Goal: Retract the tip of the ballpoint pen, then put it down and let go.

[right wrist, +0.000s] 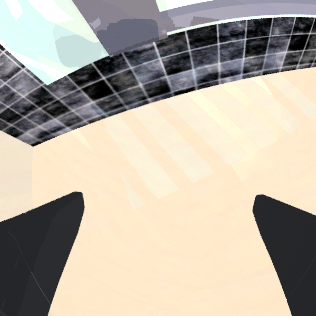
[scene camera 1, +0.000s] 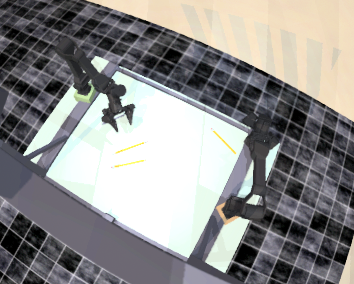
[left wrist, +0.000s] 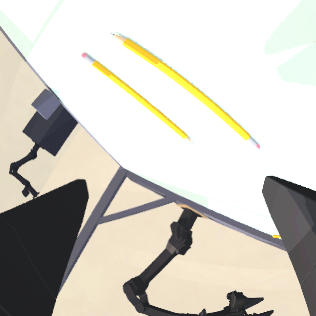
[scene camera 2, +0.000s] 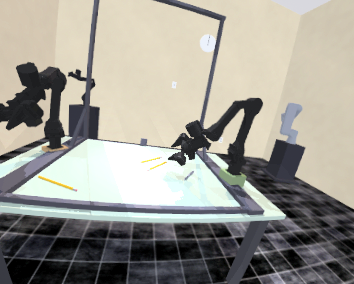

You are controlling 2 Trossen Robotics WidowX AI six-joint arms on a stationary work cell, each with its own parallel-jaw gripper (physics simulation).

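Frame: origin at the left arm's base, x ahead, y left, z up, level; metres.
Where they show: left gripper, fingertip midpoint: (scene camera 1: 124, 129) (left wrist: 178, 187) (scene camera 2: 169, 152); right gripper, fingertip midpoint: (right wrist: 171, 203) (left wrist: 267, 304); left arm's base at its link origin: (scene camera 1: 84, 90) (scene camera 2: 233, 172); right arm's base at its link origin: (scene camera 1: 229, 211) (left wrist: 191, 211) (scene camera 2: 55, 146).
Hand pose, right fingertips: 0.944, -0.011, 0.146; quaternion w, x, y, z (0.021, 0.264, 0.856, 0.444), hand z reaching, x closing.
Observation:
Things, the pixels of their centre, and the offset from my right fingertips, as dx, dy, dz.
- grey ballpoint pen at the middle of its body: (scene camera 2: 189, 175) -0.738, -0.087, -0.205
- third pencil at the middle of its body: (scene camera 2: 56, 183) (scene camera 1: 223, 141) -0.144, -0.045, -0.207
The grey ballpoint pen (scene camera 2: 189, 175) lies on the table below and to the right of my left gripper in scene camera 2. Its tip is too small to make out. The pen does not show in the left wrist view. My left gripper (scene camera 1: 124, 127) (scene camera 2: 172, 152) (left wrist: 178, 187) is open and empty above the table, apart from the pen. My right gripper (scene camera 1: 262, 131) (right wrist: 171, 203) is open and empty, raised beyond the table's right side in scene camera 1.
Two yellow pencils, one (scene camera 1: 131, 147) (scene camera 2: 157, 166) (left wrist: 187, 87) and another (scene camera 1: 128, 163) (scene camera 2: 151, 160) (left wrist: 140, 100), lie side by side near the left gripper. A third pencil (scene camera 1: 223, 141) (scene camera 2: 57, 183) lies near the right arm. Dark rails (scene camera 2: 125, 206) edge the table.

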